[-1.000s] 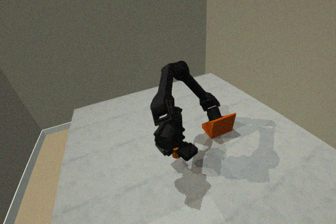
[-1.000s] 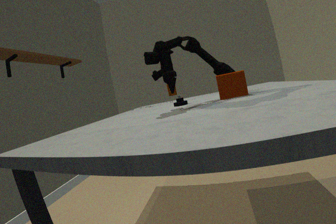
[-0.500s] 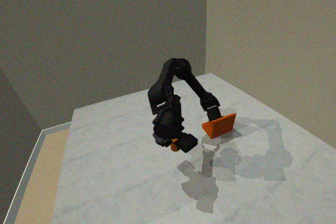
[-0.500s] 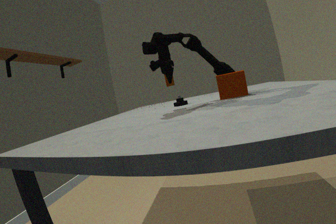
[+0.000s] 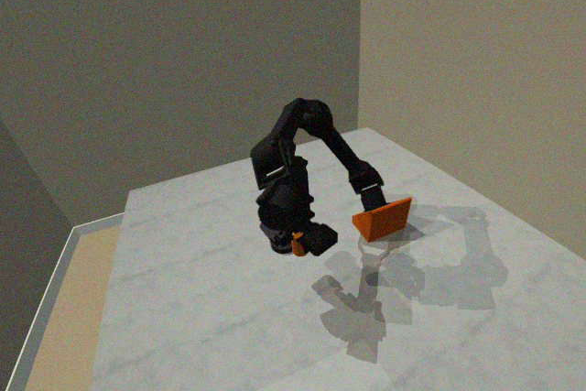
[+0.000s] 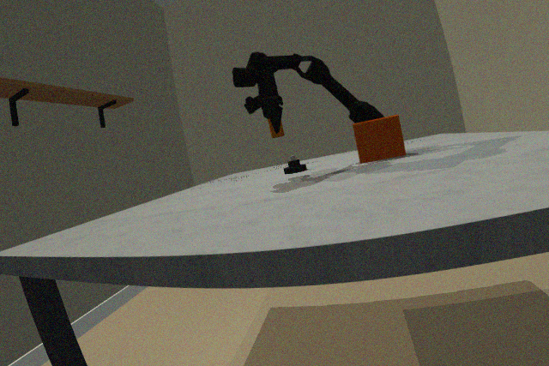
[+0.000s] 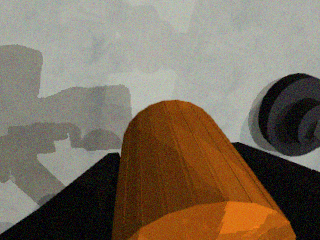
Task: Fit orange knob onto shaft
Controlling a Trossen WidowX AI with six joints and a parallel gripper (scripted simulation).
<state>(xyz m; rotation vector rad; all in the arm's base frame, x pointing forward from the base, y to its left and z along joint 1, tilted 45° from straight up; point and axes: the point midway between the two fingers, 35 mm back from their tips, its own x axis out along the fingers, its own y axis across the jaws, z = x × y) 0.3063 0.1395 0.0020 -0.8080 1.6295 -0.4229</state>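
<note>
My gripper tip is 15 cm to the left of the round dark pedestal and 11 cm above it. Also, from my gripper tip: orange knob (3 cm above).
</note>
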